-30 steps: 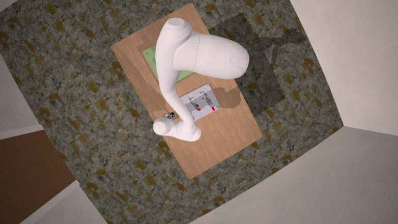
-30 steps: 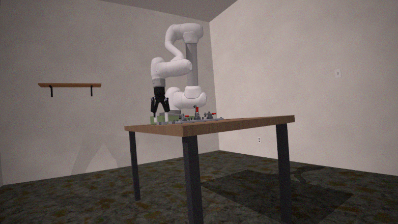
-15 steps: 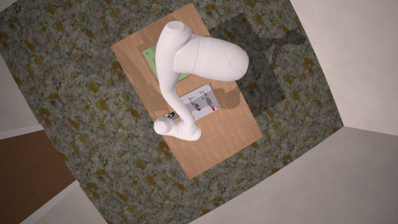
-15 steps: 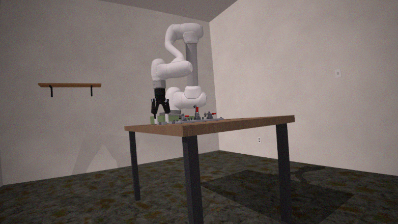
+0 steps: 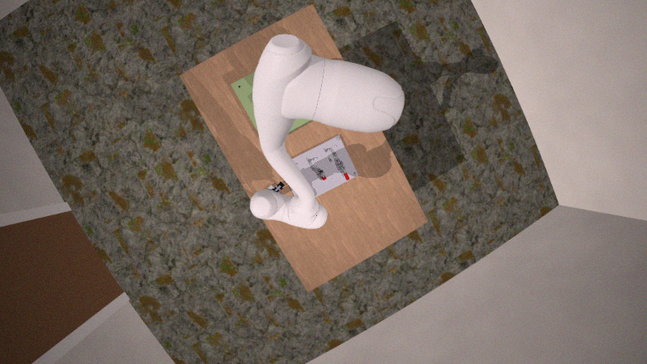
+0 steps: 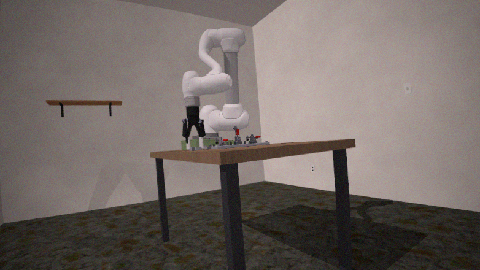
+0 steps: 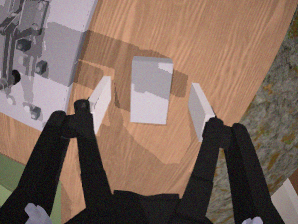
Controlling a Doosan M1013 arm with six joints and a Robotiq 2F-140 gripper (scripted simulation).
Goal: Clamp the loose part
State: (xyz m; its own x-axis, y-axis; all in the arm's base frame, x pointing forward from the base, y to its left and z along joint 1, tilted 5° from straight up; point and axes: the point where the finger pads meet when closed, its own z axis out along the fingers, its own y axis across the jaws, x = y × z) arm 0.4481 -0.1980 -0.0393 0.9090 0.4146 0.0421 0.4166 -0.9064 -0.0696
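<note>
My gripper is now 30 mm above the loose part. From my hand the other things lie so: grey fixture plate (20 mm behind, 260 mm to the left, 30 mm below).
</note>
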